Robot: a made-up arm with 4 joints.
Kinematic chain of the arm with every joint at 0, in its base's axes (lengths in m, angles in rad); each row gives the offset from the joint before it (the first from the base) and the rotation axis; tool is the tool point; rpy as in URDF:
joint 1: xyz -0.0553 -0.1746 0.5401 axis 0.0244 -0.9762 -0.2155
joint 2: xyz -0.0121 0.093 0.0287 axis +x
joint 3: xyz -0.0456 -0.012 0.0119 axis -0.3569 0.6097 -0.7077
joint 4: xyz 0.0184 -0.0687 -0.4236 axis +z
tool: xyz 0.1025 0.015 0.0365 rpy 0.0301 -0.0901 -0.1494
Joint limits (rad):
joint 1: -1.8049..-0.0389
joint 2: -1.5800..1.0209
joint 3: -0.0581..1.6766
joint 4: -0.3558..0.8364
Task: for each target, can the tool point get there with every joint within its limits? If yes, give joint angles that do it. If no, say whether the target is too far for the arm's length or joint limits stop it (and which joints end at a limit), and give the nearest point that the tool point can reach.
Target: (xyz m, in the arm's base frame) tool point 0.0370 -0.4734 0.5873
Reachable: yes | joints -1.1583 -1.3195 0.4068 0.1220
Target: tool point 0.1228 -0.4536 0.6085
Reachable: yes | joints -1.5853 -1.3672 0.5969 0.0441
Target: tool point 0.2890 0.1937 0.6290
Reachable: no: joint limits stop it (at a limit: joint 1, joint 2, joint 3) | nearest point -0.0056 0.2304 0.3643 | short by 0.398 m
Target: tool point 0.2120 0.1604 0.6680
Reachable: no: joint limits stop it (at a limit: joint 1, joint 2, joint 3) | nearest point -0.0147 0.2361 0.3739 | short by 0.379 m
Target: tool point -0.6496 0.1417 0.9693
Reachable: no: too far | nearest point -0.4157 -0.0050 0.7958 | short by 0.326 m
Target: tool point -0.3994 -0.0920 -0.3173
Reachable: no: too far | nearest point -0.2420 -0.0865 0.1811 | short by 0.523 m
